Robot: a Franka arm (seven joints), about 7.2 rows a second.
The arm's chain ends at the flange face. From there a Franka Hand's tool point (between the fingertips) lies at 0.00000 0.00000 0.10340 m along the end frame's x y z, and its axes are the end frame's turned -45 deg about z.
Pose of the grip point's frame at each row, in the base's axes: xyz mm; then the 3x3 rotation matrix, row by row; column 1 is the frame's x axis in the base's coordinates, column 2 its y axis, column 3 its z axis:
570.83, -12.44, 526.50; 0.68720, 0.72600, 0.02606; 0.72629, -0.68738, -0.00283; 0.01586, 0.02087, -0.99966
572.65, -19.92, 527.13; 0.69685, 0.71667, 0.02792; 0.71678, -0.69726, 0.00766; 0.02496, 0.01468, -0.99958
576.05, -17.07, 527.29; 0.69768, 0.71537, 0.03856; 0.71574, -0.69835, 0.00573; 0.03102, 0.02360, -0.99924
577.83, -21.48, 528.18; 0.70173, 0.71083, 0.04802; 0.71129, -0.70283, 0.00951; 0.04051, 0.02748, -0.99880
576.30, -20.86, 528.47; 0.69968, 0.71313, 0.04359; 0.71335, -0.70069, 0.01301; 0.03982, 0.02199, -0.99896
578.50, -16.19, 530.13; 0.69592, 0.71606, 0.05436; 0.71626, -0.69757, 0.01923; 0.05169, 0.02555, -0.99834
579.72, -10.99, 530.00; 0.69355, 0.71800, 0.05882; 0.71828, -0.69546, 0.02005; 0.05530, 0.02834, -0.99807
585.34, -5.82, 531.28; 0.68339, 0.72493, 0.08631; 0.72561, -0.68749, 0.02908; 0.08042, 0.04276, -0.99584
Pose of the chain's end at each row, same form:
568.14, -12.15, 629.86; 0.99928, 0.02744, 0.02606; 0.02751, -0.99962, -0.00283; 0.02597, 0.00354, -0.99966
569.76, -20.71, 630.49; 0.99951, 0.01401, 0.02792; 0.01380, -0.99988, 0.00766; 0.02803, -0.00727, -0.99958
572.06, -17.66, 630.61; 0.99918, 0.01251, 0.03856; 0.01230, -0.99991, 0.00573; 0.03862, -0.00525, -0.99924
572.86, -22.46, 631.46; 0.99883, 0.00643, 0.04802; 0.00598, -0.99993, 0.00951; 0.04808, -0.00921, -0.99880
571.79, -22.21, 631.76; 0.99901, 0.00951, 0.04359; 0.00895, -0.99988, 0.01301; 0.04371, -0.01261, -0.99896
572.88, -18.18, 633.36; 0.99842, 0.01424, 0.05436; 0.01322, -0.99973, 0.01923; 0.05462, -0.01848, -0.99834
573.64, -13.06, 633.20; 0.99812, 0.01729, 0.05882; 0.01614, -0.99967, 0.02005; 0.05914, -0.01906, -0.99807
576.42, -8.83, 634.25; 0.99583, 0.02937, 0.08631; 0.02695, -0.99921, 0.02908; 0.08710, -0.02663, -0.99584

